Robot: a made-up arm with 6 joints.
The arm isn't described. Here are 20 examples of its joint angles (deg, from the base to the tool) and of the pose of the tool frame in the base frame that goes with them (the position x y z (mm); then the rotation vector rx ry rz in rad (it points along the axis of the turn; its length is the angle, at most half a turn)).
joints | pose
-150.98 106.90 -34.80 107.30 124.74 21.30 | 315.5 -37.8 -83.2 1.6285 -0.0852 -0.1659
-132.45 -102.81 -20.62 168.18 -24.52 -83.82 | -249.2 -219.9 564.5 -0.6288 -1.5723 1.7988
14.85 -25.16 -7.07 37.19 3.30 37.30 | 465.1 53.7 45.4 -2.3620 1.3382 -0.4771
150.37 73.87 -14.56 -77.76 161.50 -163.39 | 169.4 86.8 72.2 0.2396 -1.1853 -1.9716
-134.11 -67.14 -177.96 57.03 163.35 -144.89 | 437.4 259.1 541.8 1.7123 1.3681 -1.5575
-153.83 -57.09 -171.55 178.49 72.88 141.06 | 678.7 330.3 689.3 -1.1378 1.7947 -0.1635
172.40 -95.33 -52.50 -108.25 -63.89 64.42 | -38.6 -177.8 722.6 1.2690 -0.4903 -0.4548
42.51 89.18 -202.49 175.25 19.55 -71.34 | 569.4 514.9 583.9 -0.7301 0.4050 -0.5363
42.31 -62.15 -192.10 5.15 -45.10 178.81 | -509.8 -487.6 265.9 0.7617 -1.9844 0.5370
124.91 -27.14 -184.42 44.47 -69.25 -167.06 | 380.0 -316.4 712.3 -1.9252 0.8689 -1.9826
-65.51 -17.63 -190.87 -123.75 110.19 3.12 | -333.4 359.2 858.7 -0.5205 -2.1143 0.3557
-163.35 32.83 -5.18 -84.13 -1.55 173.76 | 94.9 -100.9 -176.0 1.6641 2.2342 0.5228
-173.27 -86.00 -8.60 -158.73 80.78 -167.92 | -432.3 -2.6 634.9 -0.3741 -0.0628 0.3690
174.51 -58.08 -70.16 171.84 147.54 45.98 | -16.5 -24.7 914.1 -1.7386 1.0509 -1.7038
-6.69 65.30 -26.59 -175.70 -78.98 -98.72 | -119.4 27.1 87.7 0.8376 -0.9264 -1.6585
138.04 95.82 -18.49 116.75 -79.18 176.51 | 254.3 -20.3 142.8 -0.9490 0.7290 -0.6810
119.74 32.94 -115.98 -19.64 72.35 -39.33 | -344.8 678.0 365.1 0.4291 2.9261 0.5352
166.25 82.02 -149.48 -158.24 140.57 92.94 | -654.9 233.0 396.4 -0.6318 0.2404 -1.9315
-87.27 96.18 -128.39 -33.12 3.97 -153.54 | 92.2 -678.3 -178.8 1.8039 2.1035 -0.5572
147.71 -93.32 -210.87 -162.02 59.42 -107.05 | 540.1 -315.3 -185.9 -2.5057 -1.5984 -0.3388
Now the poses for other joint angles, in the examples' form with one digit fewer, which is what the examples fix.
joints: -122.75 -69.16 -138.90 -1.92 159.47 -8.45
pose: 146 237 762 1.230 -1.984 0.438
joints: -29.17 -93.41 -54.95 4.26 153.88 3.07
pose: 82 -31 632 -2.987 0.759 0.132
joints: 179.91 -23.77 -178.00 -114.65 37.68 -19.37
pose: 391 -2 1069 -1.008 -0.363 -2.048
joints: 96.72 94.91 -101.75 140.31 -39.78 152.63
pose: 98 209 -261 0.399 2.551 -0.387
